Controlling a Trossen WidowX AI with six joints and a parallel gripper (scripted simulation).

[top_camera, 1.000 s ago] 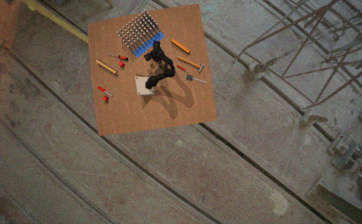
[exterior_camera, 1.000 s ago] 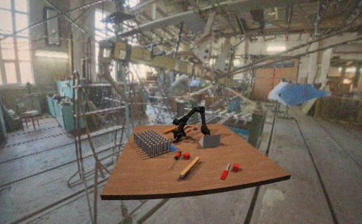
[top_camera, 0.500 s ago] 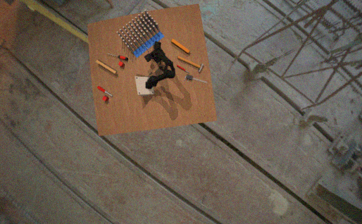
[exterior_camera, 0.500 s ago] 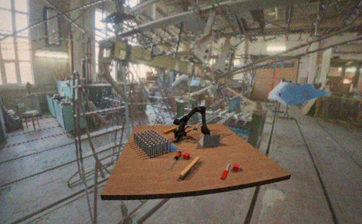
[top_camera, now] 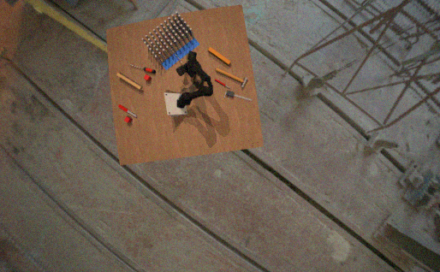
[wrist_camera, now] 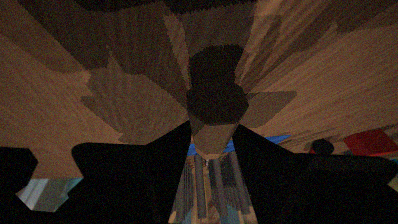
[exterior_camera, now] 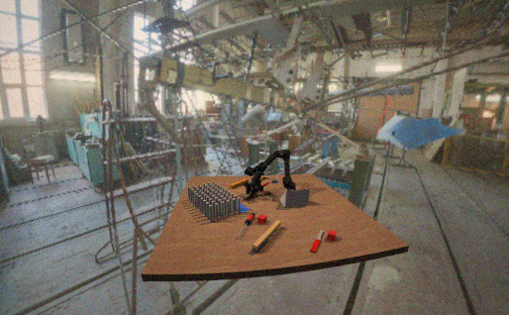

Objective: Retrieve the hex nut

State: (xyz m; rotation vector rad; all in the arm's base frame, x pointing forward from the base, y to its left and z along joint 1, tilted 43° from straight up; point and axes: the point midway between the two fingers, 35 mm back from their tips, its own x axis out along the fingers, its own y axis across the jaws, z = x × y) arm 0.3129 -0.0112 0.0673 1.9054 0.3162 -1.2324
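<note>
The thin hook tool is 80 mm ahead of my gripper tip and 60 mm to the left of it. Also, from my gripper tip: blue taped strip (130 mm ahead, 50 mm to the left, 10 mm below); orange bar (300 mm to the right, 80 mm ahead).
</note>
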